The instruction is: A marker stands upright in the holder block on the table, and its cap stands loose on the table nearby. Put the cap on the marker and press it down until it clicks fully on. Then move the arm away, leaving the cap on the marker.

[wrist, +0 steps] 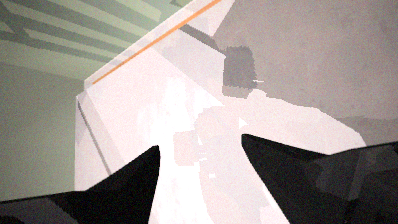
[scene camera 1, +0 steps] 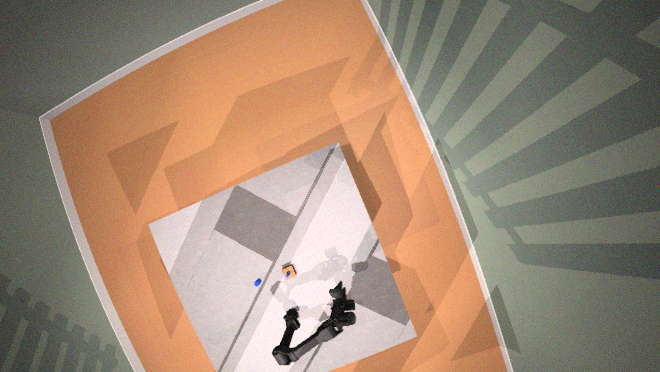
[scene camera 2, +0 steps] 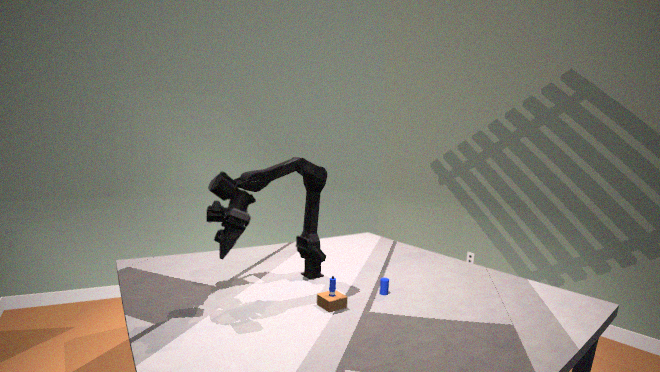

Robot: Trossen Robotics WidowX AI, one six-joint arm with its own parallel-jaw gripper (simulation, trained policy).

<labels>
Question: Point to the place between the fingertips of my gripper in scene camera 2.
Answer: At 223,254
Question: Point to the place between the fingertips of my gripper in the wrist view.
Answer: At 201,144
</labels>
